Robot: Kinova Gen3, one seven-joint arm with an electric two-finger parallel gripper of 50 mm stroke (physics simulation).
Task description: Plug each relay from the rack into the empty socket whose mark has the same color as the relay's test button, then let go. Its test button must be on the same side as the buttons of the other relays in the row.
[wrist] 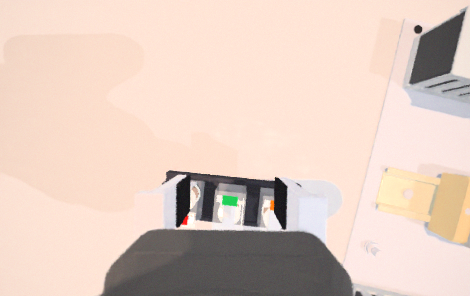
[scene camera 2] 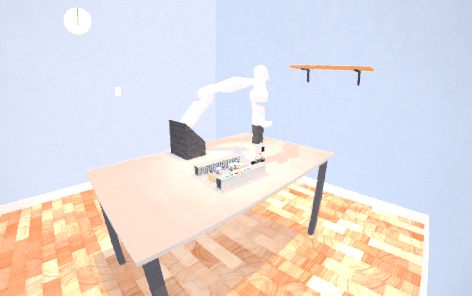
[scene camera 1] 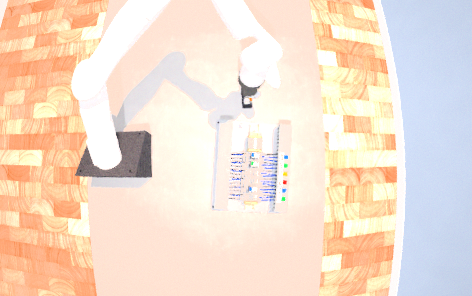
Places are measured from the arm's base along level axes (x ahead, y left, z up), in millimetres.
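Pixels of known places: gripper, fingertip midpoint: (wrist: 232, 194) (scene camera 2: 260, 153); arm's base, origin of the base link: (scene camera 2: 183, 127) (scene camera 1: 108, 159).
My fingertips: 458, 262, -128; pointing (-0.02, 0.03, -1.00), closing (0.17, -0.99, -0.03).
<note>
Ahead of a thing's pixels: the offset from my fingertips to its top centre, as dx, dy, dz. "*": to the spot under its first point.
The black rack (scene camera 1: 247, 105) (scene camera 2: 258, 162) (wrist: 220, 176) stands just beyond the panel's end. In the wrist view it holds a relay with a red button {-19, +32, -18} (wrist: 185, 220) at left, one with a green button {-8, +1, -18} (wrist: 229, 201) in the middle and one with an orange button {-6, -31, -18} (wrist: 272, 205) at right. The red button is on the near side, the green on the far side. My gripper (scene camera 2: 259, 151) (wrist: 232, 194) is open above the rack, its fingers overlapping the two outer relays in view. The socket row {+7, -296, -34} (scene camera 1: 252, 175) holds relays with blue, green and blue buttons; colored marks {+114, -286, -3} (scene camera 1: 285, 174) line the right duct.
The panel has a left duct {-92, -258, -3} (scene camera 1: 223, 165) and a right duct {* +103, -173, -4} (scene camera 1: 282, 140), with blue wires {* +66, -291, -63} (scene camera 1: 268, 175) beside the row. A tan end block {+12, -183, -20} (scene camera 1: 254, 143) (wrist: 450, 207) sits at the row's rack end. The arm's dark base (scene camera 1: 135, 155) (scene camera 2: 186, 140) stands left of the panel.
</note>
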